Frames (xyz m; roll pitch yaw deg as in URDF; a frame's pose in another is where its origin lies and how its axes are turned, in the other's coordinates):
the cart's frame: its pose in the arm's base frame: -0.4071 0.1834 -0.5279 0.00 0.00 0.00
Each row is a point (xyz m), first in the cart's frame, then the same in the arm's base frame.
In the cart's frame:
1: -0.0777 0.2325 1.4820
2: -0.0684 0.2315 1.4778
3: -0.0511 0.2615 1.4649
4: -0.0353 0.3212 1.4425
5: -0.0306 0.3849 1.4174
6: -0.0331 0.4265 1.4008
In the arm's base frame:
1: -0.4848 0.4159 0.9541
2: -0.4755 0.4149 0.9499
3: -0.4582 0.4449 0.9370
4: -0.4424 0.5046 0.9146
5: -0.4377 0.5683 0.8895
6: -0.4402 0.6099 0.8729

